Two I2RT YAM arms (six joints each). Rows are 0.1 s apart.
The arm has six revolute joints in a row. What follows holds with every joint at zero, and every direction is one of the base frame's.
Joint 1 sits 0.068 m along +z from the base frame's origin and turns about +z.
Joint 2 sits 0.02 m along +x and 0.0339 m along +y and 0.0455 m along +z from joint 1 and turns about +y.
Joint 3 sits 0.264 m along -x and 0.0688 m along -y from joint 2 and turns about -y.
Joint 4 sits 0.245 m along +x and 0.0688 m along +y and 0.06 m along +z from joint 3 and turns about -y.
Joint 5 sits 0.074 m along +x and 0.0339 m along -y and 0.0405 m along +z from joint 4 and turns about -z.
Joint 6 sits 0.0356 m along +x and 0.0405 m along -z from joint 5 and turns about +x.
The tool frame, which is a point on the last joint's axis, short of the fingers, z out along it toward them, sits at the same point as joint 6; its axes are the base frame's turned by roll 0, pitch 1.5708 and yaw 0 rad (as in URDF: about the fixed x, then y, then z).
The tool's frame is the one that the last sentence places.
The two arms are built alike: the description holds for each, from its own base.
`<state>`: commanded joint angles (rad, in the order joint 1, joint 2, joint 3, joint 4, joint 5, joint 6); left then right.
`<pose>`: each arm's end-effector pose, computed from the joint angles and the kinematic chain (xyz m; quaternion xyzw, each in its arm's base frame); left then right.
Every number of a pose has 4 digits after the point. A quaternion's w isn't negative.
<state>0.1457 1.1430 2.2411 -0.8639 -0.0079 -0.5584 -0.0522 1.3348 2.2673 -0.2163 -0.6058 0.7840</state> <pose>0.0744 0.0112 0.6246 -0.2166 0.5806 -0.1584 0.7687 0.1348 0.0133 0.6705 -0.0875 0.4717 0.4262 0.7669</pose>
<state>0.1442 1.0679 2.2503 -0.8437 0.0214 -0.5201 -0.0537 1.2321 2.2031 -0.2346 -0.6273 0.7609</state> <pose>0.0331 0.0040 0.6307 -0.1801 0.5491 -0.1586 0.8006 0.0982 0.0156 0.6677 -0.1063 0.4656 0.4184 0.7725</pose>
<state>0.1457 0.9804 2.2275 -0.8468 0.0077 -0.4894 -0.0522 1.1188 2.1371 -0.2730 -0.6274 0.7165</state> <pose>-0.0049 -0.0010 0.6269 -0.1694 0.5258 -0.1446 0.8209 0.0588 0.0179 0.6608 -0.1190 0.4597 0.4011 0.7833</pose>
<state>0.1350 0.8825 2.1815 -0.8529 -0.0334 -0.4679 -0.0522 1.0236 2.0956 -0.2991 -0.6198 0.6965</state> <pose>-0.0407 -0.0043 0.6168 -0.1718 0.5049 -0.1314 0.8357 0.0219 0.0196 0.6547 -0.1263 0.4471 0.3902 0.7949</pose>
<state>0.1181 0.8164 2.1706 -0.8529 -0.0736 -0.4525 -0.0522 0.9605 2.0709 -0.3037 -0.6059 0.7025</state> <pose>-0.0705 -0.0057 0.6107 -0.1737 0.4798 -0.1246 0.8509 -0.0037 0.0205 0.6505 -0.1262 0.4328 0.3883 0.8037</pose>
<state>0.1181 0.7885 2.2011 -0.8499 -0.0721 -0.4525 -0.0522 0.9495 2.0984 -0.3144 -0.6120 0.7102</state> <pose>-0.0938 -0.0085 0.6106 -0.1661 0.4543 -0.1285 0.8658 -0.0177 0.0214 0.6527 -0.1332 0.4231 0.3900 0.8069</pose>
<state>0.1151 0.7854 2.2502 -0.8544 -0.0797 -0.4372 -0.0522 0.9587 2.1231 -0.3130 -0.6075 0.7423</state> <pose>-0.1103 -0.0099 0.6129 -0.1598 0.4345 -0.1239 0.8777 -0.0208 0.0214 0.6560 -0.1282 0.4180 0.4012 0.8049</pose>
